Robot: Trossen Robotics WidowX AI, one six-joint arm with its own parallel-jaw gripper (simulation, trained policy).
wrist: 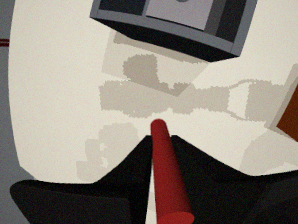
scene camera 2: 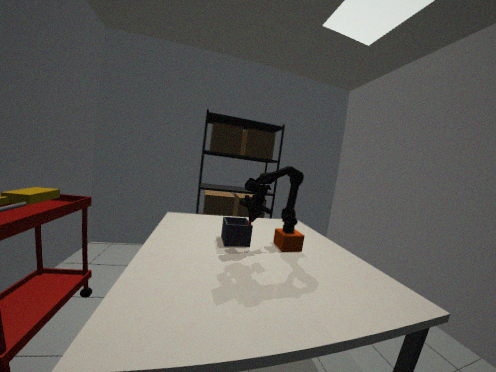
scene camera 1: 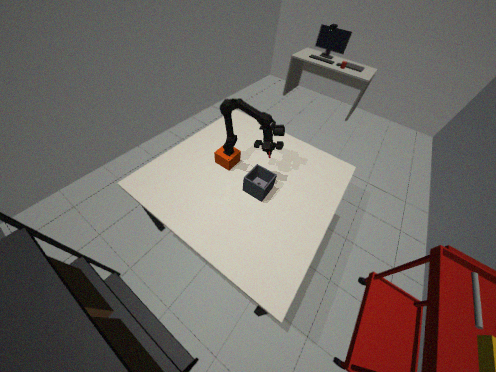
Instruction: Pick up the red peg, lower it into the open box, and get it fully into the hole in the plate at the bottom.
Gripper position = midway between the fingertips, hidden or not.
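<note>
The gripper (wrist: 160, 141) is visible. A dark box (scene camera 2: 236, 232) (scene camera 1: 250, 187) is visible too.
</note>
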